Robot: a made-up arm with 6 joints. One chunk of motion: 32 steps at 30 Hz.
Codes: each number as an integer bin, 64 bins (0 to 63) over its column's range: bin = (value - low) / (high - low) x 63, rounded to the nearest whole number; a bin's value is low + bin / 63 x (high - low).
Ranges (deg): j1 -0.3..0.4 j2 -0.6..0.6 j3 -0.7..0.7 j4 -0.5..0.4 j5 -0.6..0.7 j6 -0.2..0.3
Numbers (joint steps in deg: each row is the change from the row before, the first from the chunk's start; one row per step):
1: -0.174 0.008 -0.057 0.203 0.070 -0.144
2: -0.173 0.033 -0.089 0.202 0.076 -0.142
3: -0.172 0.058 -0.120 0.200 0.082 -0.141
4: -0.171 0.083 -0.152 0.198 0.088 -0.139
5: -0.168 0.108 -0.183 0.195 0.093 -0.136
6: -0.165 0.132 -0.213 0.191 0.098 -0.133
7: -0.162 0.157 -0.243 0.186 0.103 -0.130
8: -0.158 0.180 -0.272 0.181 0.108 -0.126
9: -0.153 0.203 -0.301 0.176 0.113 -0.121
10: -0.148 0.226 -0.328 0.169 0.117 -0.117
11: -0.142 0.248 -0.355 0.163 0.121 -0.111
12: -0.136 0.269 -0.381 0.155 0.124 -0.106
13: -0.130 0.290 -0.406 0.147 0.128 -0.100
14: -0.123 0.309 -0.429 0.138 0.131 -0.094
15: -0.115 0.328 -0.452 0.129 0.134 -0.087
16: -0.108 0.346 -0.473 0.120 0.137 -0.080
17: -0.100 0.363 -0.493 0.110 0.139 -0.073
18: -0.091 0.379 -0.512 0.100 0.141 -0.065
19: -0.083 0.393 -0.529 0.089 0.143 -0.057
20: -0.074 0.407 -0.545 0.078 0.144 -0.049
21: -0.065 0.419 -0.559 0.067 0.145 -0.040
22: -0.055 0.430 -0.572 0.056 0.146 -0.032
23: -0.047 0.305 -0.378 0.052 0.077 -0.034
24: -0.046 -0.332 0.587 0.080 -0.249 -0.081
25: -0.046 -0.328 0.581 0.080 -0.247 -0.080
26: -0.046 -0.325 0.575 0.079 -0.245 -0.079
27: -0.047 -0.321 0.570 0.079 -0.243 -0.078
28: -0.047 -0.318 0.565 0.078 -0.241 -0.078
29: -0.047 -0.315 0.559 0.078 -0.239 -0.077
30: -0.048 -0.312 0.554 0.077 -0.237 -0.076
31: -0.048 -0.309 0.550 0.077 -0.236 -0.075
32: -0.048 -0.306 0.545 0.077 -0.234 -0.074
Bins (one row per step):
1: 11 32 29 49 32 7
2: 11 33 27 49 33 7
3: 12 35 26 49 33 7
4: 12 36 25 49 33 8
5: 12 37 23 49 34 8
6: 12 38 22 48 34 8
7: 12 40 21 48 34 9
8: 13 41 19 48 34 9
9: 13 42 18 47 35 10
10: 14 43 17 47 35 10
11: 14 45 16 46 35 11
12: 15 46 14 46 35 12
13: 15 47 13 45 35 13
14: 16 48 12 45 35 13
15: 17 49 11 44 36 14
16: 17 50 10 43 36 15
17: 18 51 9 43 36 16
18: 19 51 8 42 36 17
19: 20 52 8 41 36 18
20: 20 53 7 40 36 19
21: 21 53 6 40 36 20
22: 22 54 6 39 36 21
23: 23 48 14 39 33 21
24: 23 14 58 41 17 15
25: 23 14 58 41 17 15
26: 23 14 57 41 17 15
27: 23 15 57 41 17 15
28: 23 15 57 40 17 15
29: 23 15 57 40 17 15
30: 23 15 56 40 18 16
31: 23 15 56 40 18 16
32: 23 15 56 40 18 16

